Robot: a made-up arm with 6 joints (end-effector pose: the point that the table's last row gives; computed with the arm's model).
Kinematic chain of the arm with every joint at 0, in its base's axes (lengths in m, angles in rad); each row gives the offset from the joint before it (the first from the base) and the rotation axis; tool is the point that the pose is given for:
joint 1: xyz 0 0 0.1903 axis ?
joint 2: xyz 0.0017 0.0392 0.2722 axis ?
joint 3: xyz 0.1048 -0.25 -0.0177 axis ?
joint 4: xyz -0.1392 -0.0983 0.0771 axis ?
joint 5: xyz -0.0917 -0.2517 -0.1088 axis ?
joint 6: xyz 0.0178 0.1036 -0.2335 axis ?
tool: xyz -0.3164 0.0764 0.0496
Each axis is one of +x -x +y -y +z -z.
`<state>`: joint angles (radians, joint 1 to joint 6).
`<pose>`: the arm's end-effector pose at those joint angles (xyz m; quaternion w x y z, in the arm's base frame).
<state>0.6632 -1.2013 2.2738 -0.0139 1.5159 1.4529</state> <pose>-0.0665 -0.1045 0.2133 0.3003 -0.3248 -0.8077 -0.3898</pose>
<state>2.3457 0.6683 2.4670 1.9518 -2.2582 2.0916</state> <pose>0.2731 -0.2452 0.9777 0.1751 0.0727 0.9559 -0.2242</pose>
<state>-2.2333 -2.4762 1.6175 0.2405 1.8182 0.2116</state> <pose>-0.1159 0.1896 0.6662 0.1433 0.5697 -0.7964 0.1436</pose>
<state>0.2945 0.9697 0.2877 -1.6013 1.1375 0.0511</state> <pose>-0.1491 -0.0197 0.5300 0.5917 0.7952 0.1318 -0.0116</pose>
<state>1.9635 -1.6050 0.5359 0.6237 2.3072 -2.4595</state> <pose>0.6269 0.0035 0.5557 0.1823 0.6773 0.1791 0.6899</pose>
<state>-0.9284 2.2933 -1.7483 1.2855 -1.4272 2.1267</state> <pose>-0.8199 0.4199 0.6528 0.6849 -0.5834 0.0722 -0.4305</pose>
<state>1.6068 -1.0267 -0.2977 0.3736 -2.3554 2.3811</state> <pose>0.8447 0.1106 0.1955 0.2787 0.4725 -0.8204 0.1612</pose>
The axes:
joint 1: +z
joint 2: -y
joint 3: -z
joint 4: -x
joint 5: -z
joint 6: +x

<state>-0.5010 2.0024 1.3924 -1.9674 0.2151 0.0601</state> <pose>-0.0502 0.3662 0.5690 0.1014 -0.5423 0.7186 -0.4234</pose>
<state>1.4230 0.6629 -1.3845 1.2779 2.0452 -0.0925</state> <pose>0.2719 0.3478 0.8119 0.5704 0.6255 -0.5093 0.1547</pose>
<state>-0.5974 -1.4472 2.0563 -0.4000 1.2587 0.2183</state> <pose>-0.1665 -0.0161 0.1864 0.2047 0.5458 0.0477 0.8111</pose>
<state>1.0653 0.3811 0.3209 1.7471 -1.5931 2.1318</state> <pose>0.1494 -0.5955 0.9875 0.8007 0.0047 0.5889 0.1096</pose>
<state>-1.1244 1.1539 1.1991 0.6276 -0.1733 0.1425</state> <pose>0.1131 0.1594 0.0203 0.4067 -0.0788 -0.3339 -0.8467</pose>
